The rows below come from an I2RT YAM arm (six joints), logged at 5 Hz.
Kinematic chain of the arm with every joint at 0, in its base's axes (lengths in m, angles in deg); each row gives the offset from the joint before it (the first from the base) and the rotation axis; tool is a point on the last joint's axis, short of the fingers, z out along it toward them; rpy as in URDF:
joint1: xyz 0 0 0.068 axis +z
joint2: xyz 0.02 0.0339 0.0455 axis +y
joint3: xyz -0.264 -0.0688 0 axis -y
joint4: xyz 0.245 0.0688 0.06 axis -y
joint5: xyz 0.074 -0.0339 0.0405 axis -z
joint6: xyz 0.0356 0 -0.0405 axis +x
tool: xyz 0 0 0 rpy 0 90 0
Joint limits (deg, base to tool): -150..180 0..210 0..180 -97..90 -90..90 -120..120
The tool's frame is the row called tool.
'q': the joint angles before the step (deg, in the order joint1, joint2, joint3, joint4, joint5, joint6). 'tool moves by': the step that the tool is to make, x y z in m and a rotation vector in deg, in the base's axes. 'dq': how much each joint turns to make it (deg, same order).
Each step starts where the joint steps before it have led.
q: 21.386 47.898 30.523 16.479 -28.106 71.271
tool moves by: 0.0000 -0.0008 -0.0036 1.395 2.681 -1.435
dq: 0.006 -0.160 -0.533 -0.417 1.390 2.600
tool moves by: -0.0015 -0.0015 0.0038 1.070 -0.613 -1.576
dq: 0.008 -0.781 0.072 0.498 1.570 0.890
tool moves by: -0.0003 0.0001 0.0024 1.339 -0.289 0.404
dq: -0.007 -0.039 -0.013 1.273 -0.405 1.265
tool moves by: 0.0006 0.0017 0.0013 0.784 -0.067 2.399
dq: 0.015 0.587 0.161 1.158 -2.368 0.852
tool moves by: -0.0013 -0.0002 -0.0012 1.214 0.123 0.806
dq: -0.044 -0.249 -0.753 1.482 -0.805 1.371
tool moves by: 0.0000 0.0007 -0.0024 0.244 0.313 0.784
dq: 0.081 0.213 -0.485 0.704 -0.686 0.428
